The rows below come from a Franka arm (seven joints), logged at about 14 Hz.
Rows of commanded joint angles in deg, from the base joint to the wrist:
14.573, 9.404, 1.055, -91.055, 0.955, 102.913, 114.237
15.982, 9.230, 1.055, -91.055, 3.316, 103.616, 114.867
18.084, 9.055, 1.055, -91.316, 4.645, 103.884, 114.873
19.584, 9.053, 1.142, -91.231, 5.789, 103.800, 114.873
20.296, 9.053, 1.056, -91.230, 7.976, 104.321, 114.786
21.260, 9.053, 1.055, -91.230, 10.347, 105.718, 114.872
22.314, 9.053, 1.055, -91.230, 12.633, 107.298, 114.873
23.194, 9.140, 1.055, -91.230, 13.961, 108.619, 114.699
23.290, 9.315, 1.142, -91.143, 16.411, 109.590, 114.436
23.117, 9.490, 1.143, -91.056, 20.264, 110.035, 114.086
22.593, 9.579, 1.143, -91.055, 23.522, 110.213, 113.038
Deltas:
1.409, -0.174, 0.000, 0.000, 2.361, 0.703, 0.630
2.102, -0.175, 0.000, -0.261, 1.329, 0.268, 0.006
1.500, -0.002, 0.087, 0.085, 1.144, -0.084, 0.000
0.712, 0.000, -0.086, 0.001, 2.187, 0.521, -0.087
0.964, 0.000, -0.001, 0.000, 2.371, 1.397, 0.086
1.054, 0.000, 0.000, 0.000, 2.286, 1.580, 0.001
0.880, 0.087, 0.000, 0.000, 1.328, 1.321, -0.174
0.096, 0.175, 0.087, 0.087, 2.450, 0.971, -0.263
-0.173, 0.175, 0.001, 0.087, 3.853, 0.445, -0.350
-0.524, 0.089, 0.000, 0.001, 3.258, 0.178, -1.048

